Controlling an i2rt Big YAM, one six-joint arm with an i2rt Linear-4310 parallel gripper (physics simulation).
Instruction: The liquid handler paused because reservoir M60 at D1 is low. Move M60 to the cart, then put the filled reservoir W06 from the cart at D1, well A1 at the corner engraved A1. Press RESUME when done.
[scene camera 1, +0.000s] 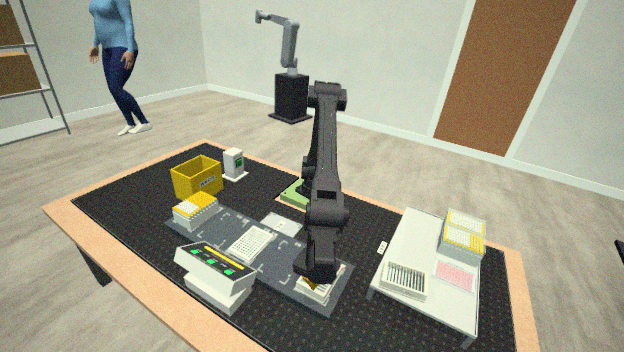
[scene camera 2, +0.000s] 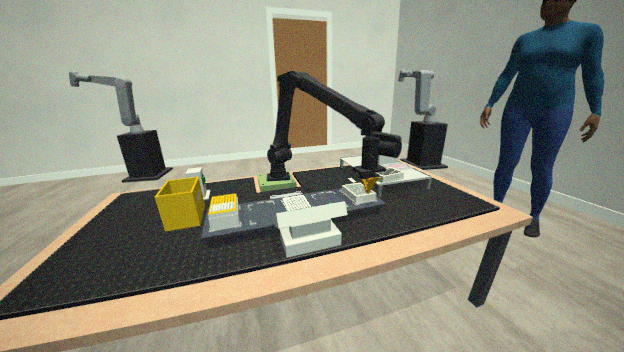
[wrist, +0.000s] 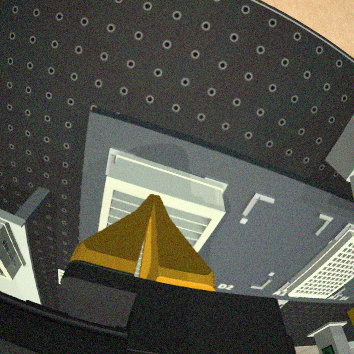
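Seen in the pictures: gripper, fingertip midpoint: (scene camera 1: 313, 288) (scene camera 2: 367, 193) (wrist: 152, 201); arm's base at its link origin: (scene camera 2: 278, 178).
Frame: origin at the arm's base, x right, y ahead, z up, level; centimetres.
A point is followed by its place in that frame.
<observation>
The reservoir at D1 (scene camera 1: 320, 296) @[y 41.7, x -35.5, z 6.3 cm] (scene camera 2: 355, 193) @[y 39.2, x -29.2, z 6.3 cm] (wrist: 150, 172) @[y 42.0, x -33.8, z 5.0 cm], pale with slatted troughs, sits on the dark grey deck (scene camera 1: 345, 280) @[y 31.0, x -37.0, z 3.2 cm] (scene camera 2: 255, 215) @[y 43.5, x 7.8, z 3.2 cm] (wrist: 100, 130) @[y 42.4, x -38.5, z 3.2 cm]. My gripper (scene camera 1: 311, 286) @[y 41.4, x -33.0, z 7.1 cm] (scene camera 2: 369, 192) @[y 41.4, x -33.0, z 7.1 cm] (wrist: 152, 201) @[y 41.4, x -33.0, z 7.1 cm] is shut and empty, its yellow fingertips low over this reservoir and hiding part of it; contact cannot be told. Another slatted reservoir (scene camera 1: 404, 281) @[y 22.9, x -50.9, z 6.5 cm] (scene camera 2: 391, 174) @[y 25.7, x -50.5, z 7.5 cm] (wrist: 7, 250) @[y 24.3, x -44.7, z 6.1 cm] sits on the white cart (scene camera 1: 415, 240) @[y 1.9, x -47.6, z 4.4 cm] (scene camera 2: 417, 175) @[y 21.7, x -66.5, z 4.4 cm] (wrist: 30, 280) @[y 14.2, x -42.5, z 4.4 cm]. The names on both reservoirs cannot be read. A control panel (scene camera 1: 215, 260) @[y 54.4, x -9.7, z 10.5 cm] (scene camera 2: 312, 217) @[y 59.3, x -9.9, z 10.0 cm] has three green buttons; their labels are unreadable in scene camera 1.
The cart also holds a pink plate (scene camera 1: 455, 276) @[y 10.2, x -62.7, z 5.7 cm] and yellow-white tip boxes (scene camera 1: 465, 222) @[y -10.8, x -59.6, z 11.4 cm]. A white well plate (scene camera 1: 250, 244) @[y 40.8, x -7.4, z 4.4 cm] (scene camera 2: 296, 202) @[y 39.0, x -6.8, z 4.6 cm] (wrist: 325, 265) @[y 40.2, x -10.3, z 4.5 cm] and a yellow tip box (scene camera 1: 195, 210) @[y 46.3, x 13.5, z 9.4 cm] (scene camera 2: 223, 210) @[y 49.7, x 16.2, z 9.4 cm] are on the deck. A yellow waste bin (scene camera 1: 197, 180) @[y 36.1, x 29.3, z 9.5 cm] (scene camera 2: 180, 205) @[y 40.0, x 33.3, z 7.5 cm] stands behind. A person (scene camera 1: 117, 60) stands beyond the table.
</observation>
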